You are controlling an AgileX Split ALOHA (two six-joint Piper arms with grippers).
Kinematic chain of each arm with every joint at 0, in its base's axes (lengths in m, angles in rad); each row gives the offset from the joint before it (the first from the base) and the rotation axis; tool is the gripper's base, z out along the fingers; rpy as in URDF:
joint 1: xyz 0 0 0.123 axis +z
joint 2: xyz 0 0 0 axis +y
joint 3: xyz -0.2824 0 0.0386 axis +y
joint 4: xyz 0.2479 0 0.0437 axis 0.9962 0 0.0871
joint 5: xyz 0 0 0 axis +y
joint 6: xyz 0.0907 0 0.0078 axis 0.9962 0 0.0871
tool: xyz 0 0 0 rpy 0 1.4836 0
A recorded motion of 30 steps. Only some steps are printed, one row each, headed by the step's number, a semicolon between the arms.
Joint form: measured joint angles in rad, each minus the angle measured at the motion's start. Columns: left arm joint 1, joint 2, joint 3, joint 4, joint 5, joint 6; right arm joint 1, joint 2, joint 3, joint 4, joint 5, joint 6.
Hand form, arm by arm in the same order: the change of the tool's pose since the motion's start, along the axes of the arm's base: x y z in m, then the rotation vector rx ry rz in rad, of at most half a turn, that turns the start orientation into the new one. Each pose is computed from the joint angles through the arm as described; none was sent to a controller.
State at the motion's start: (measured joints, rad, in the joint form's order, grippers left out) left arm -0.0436 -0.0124 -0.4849 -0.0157 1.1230 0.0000; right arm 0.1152 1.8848 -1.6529 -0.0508 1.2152 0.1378
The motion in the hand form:
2: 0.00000 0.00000 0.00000 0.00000 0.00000 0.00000; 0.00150 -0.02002 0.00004 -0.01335 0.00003 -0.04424
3: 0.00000 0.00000 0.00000 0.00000 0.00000 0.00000; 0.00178 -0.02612 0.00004 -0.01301 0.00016 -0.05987
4: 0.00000 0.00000 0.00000 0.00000 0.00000 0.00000; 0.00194 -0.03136 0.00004 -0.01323 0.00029 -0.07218
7: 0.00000 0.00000 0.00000 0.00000 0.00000 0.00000; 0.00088 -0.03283 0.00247 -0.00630 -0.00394 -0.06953
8: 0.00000 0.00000 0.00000 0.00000 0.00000 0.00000; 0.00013 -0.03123 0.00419 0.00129 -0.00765 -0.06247
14: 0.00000 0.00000 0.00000 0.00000 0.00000 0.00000; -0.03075 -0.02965 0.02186 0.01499 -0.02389 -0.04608
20: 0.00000 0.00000 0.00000 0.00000 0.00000 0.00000; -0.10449 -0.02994 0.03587 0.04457 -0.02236 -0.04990
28: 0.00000 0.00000 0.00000 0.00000 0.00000 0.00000; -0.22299 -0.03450 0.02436 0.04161 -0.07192 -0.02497
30: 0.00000 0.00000 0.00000 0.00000 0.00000 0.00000; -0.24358 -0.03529 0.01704 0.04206 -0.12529 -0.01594
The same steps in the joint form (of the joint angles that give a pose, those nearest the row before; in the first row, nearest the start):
2: 0.0000 0.0000 0.0000 0.0000 0.0000 0.0000; -0.0481 0.0000 0.0000 -0.0130 0.0011 -0.0021
3: 0.0000 0.0000 0.0000 0.0000 0.0000 0.0000; -0.0637 0.0000 0.0000 -0.0126 0.0011 -0.0021
4: 0.0000 0.0000 0.0000 0.0000 0.0000 0.0000; -0.0770 0.0000 0.0000 -0.0126 0.0011 -0.0031
7: 0.0000 0.0000 0.0000 0.0000 0.0000 0.0000; -0.0825 -0.0063 0.0000 -0.0039 0.0022 -0.0129
8: 0.0000 0.0000 0.0000 0.0000 0.0000 0.0000; -0.0803 -0.0108 0.0000 0.0048 0.0022 -0.0190
14: 0.0000 0.0000 0.0000 0.0000 0.0000 0.0000; -0.0767 -0.1337 0.1052 0.0209 0.0022 -0.0343
20: 0.0000 0.0000 0.0000 0.0000 0.0000 0.0000; -0.0767 -0.3976 0.3679 0.0508 0.0032 -0.0344
28: 0.0000 0.0000 0.0000 0.0000 0.0000 0.0000; -0.0768 -0.8391 0.7766 0.0508 -0.0138 -0.0590
30: 0.0000 0.0000 0.0000 0.0000 0.0000 0.0000; -0.0767 -0.9368 0.8624 0.0508 -0.0554 -0.0673

